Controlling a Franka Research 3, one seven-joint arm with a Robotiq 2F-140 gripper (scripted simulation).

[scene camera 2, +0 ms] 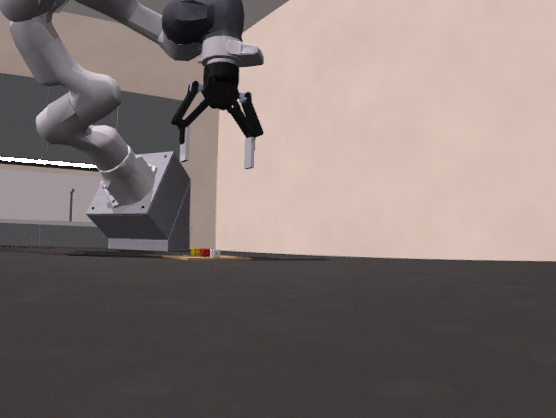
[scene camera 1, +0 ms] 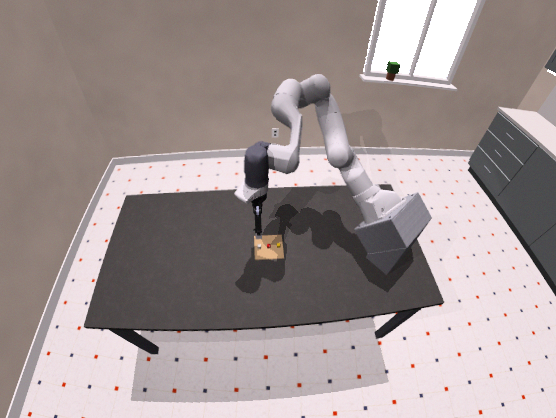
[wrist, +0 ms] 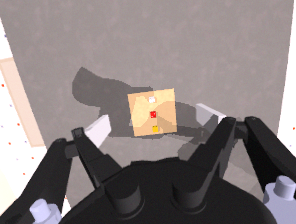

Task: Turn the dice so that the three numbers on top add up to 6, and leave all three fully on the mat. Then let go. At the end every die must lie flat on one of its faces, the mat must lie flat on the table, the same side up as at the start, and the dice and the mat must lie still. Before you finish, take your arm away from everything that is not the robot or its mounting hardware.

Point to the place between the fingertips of my gripper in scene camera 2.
217, 164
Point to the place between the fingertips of my gripper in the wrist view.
152, 117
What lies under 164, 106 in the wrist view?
A tan mat.
